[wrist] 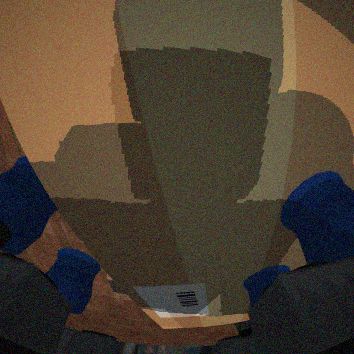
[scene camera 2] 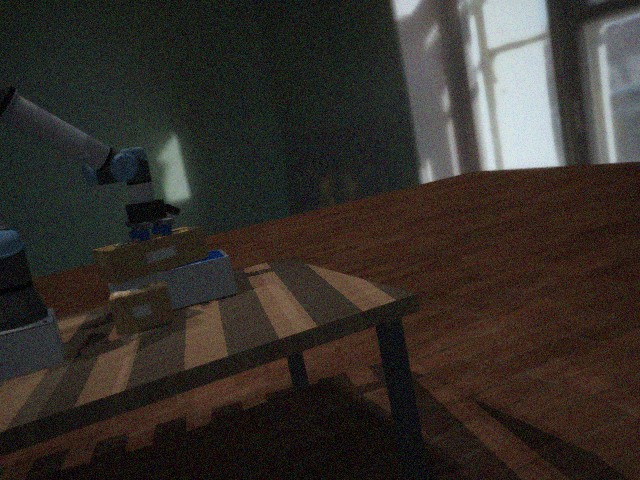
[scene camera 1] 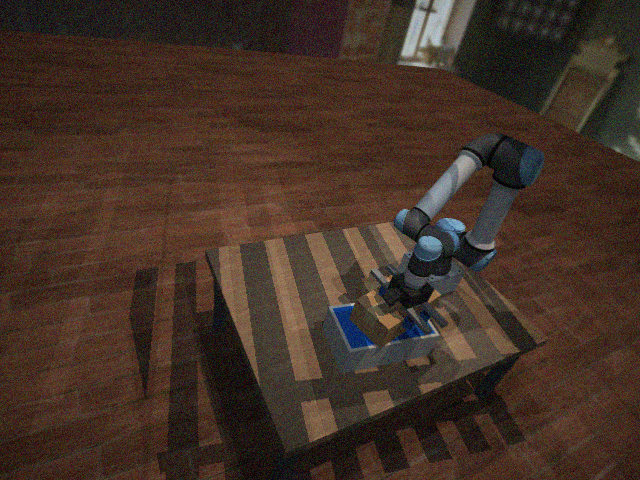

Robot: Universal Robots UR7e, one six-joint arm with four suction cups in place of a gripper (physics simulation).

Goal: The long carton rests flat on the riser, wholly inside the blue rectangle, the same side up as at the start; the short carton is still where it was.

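Seen in the pictures: hand, its tool point: (wrist: 166, 238); arm's base, origin of its link: (scene camera 2: 15, 322).
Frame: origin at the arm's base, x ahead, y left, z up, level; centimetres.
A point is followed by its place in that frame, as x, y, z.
The long carton (scene camera 1: 368, 318) @(54.5, 21.3, 8.5) (scene camera 2: 178, 248) @(46.6, 12.7, 6.6) (wrist: 210, 150) @(47.3, 20.9, 11.2) lies on the grey riser (scene camera 1: 382, 356) @(49.4, 28.9, -5.1) (scene camera 2: 204, 281) @(51.1, 8.2, -4.7), turned askew to it. Part of it reaches past the riser's edge. The blue rectangle (scene camera 1: 355, 336) @(58.0, 21.7, 1.2) (scene camera 2: 216, 255) @(58.1, 14.0, 1.2) shows on the riser's top around it. A label with a barcode is on the carton's top in the wrist view. My gripper (scene camera 1: 403, 302) @(41.3, 22.4, 10.0) (scene camera 2: 150, 230) @(41.3, 22.4, 10.0) (wrist: 172, 240) @(41.3, 22.4, 10.0) has its blue cups right at the carton's top; whether they touch it I cannot tell. Its suction is off. The short carton (scene camera 2: 142, 310) @(30.1, -2.3, -5.7) stands on the table beside the riser; the arm mostly hides it in scene camera 1.
The striped table (scene camera 1: 258, 310) @(79.1, -9.5, -10.7) (scene camera 2: 279, 304) @(62.6, -21.1, -10.8) bears the riser and the arm's grey base block (scene camera 2: 28, 348) @(1.6, -10.6, -5.1). The arm reaches in over the riser from the base side. Shadows of the arm fall over the cartons and the table. The table's edges show in both scene views.
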